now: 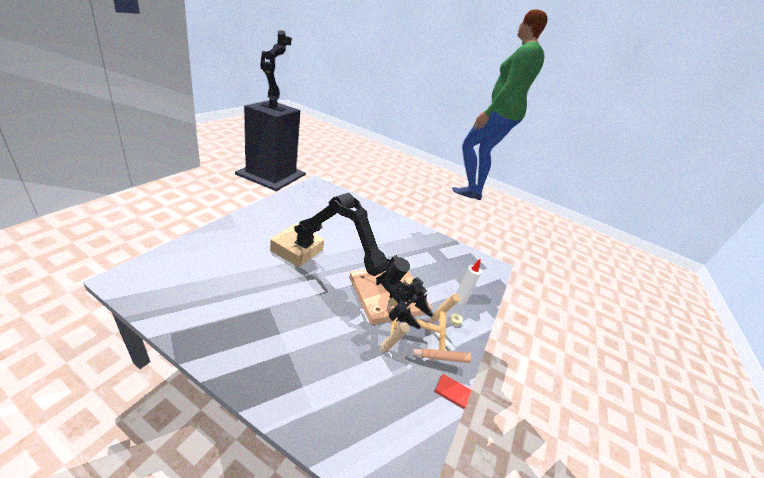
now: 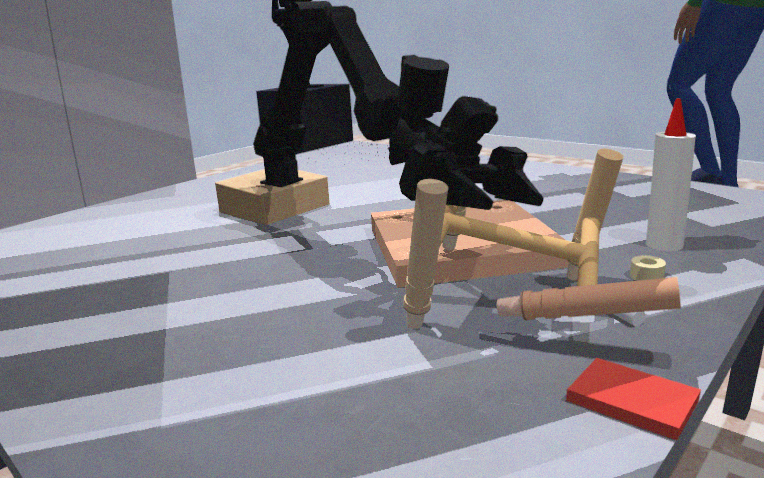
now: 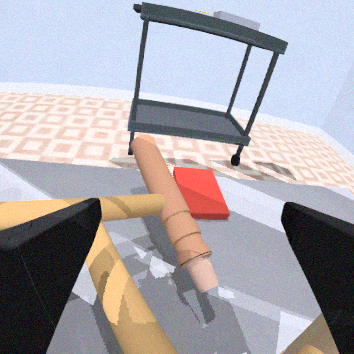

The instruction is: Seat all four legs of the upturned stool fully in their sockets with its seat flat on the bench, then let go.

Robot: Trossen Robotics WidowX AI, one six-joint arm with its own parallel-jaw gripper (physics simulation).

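Frame: origin at the arm's base, x right, y ahead, z up, level; centimetres.
Seen in the pictures: gripper, fingertip midpoint: (image 1: pixel 426 322) (image 2: pixel 517 204) (image 3: pixel 193 209); arm's base, origin of the base link: (image 1: pixel 304 242) (image 2: pixel 281 181).
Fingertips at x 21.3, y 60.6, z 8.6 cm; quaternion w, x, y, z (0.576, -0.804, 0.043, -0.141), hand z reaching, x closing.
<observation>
Pixels of each thing's top centre, then the offset from my fingertips to it. "*": a spot on its surface instead.
- pinkish board, middle of its top: (image 2: pixel 462 227) (image 1: pixel 390 289) dy -18.2, dx -19.5, dz -11.4 cm
- pinkish leg, middle of its top: (image 3: pixel 175 177) (image 2: pixel 587 270) (image 1: pixel 445 348) dy +8.9, dx +2.2, dz -5.3 cm
- long crossbar, surface spot: (image 3: pixel 125 300) (image 2: pixel 509 227) * dy -2.4, dx -3.2, dz -4.1 cm
- red block, middle of its top: (image 2: pixel 634 389) (image 3: pixel 199 187) (image 1: pixel 453 389) dy +16.4, dx +9.3, dz -13.3 cm
- white bottle, middle of its top: (image 2: pixel 678 99) (image 1: pixel 480 259) dy +9.9, dx -35.2, dz +8.2 cm
- pale ring, middle of its top: (image 2: pixel 648 261) (image 1: pixel 456 318) dy +10.4, dx -21.1, dz -12.3 cm
The upturned seat, a pinkish board (image 1: pixel 367 295) (image 2: pixel 394 245), lies on the bench; some sockets show open. The leg assembly leans beyond its edge. One leg (image 1: pixel 396 337) (image 2: pixel 429 253) stands nearly upright, its tapered end low over the bench, off the seat. Another leg (image 1: pixel 446 307) (image 2: pixel 605 186) tilts at the far right. The pinkish leg (image 1: pixel 445 355) (image 2: pixel 614 298) (image 3: pixel 162 192) is nearly level, above its shadow. A long crossbar (image 2: pixel 518 236) (image 3: pixel 125 300) joins a shorter bar. A leg tip shows over the seat, mostly hidden. My gripper (image 1: pixel 424 320) (image 2: pixel 515 205) (image 3: pixel 193 209) is open and empty above the crossbar.
A red block (image 1: pixel 452 391) (image 2: pixel 633 397) (image 3: pixel 201 192) lies near the bench edge. A white bottle (image 1: pixel 467 286) (image 2: pixel 670 191) with a red tip and a pale ring (image 2: pixel 639 270) are at the right. A cart (image 3: pixel 215 30) stands beyond the bench. A person (image 1: pixel 521 78) stands behind it.
</observation>
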